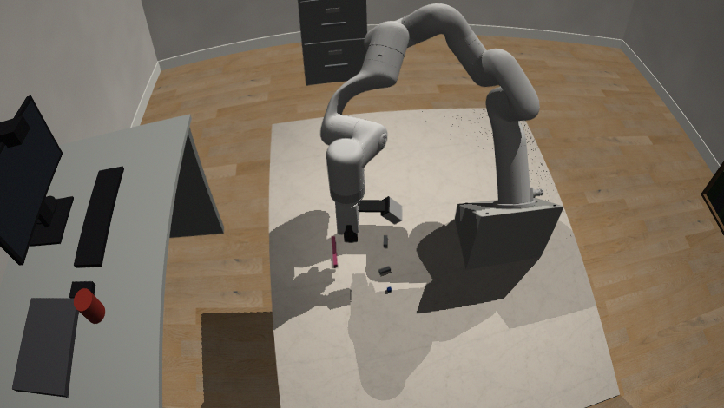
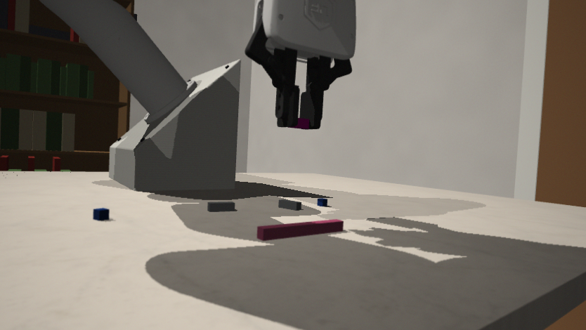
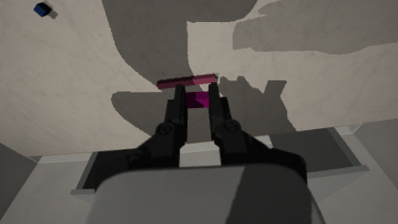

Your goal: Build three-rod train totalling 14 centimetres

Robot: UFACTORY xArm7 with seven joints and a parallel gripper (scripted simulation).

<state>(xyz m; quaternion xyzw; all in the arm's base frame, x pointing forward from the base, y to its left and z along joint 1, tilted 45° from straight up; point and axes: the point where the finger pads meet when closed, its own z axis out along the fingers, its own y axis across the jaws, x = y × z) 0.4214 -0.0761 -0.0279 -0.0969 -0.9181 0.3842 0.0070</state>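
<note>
The pink rod is 110 mm below my hand, 40 mm ahead of it and 30 mm to the right of it. Also, from my hand: magenta rod: 20 mm below; grey rod: 110 mm below, 90 mm behind, 30 mm to the right.
</note>
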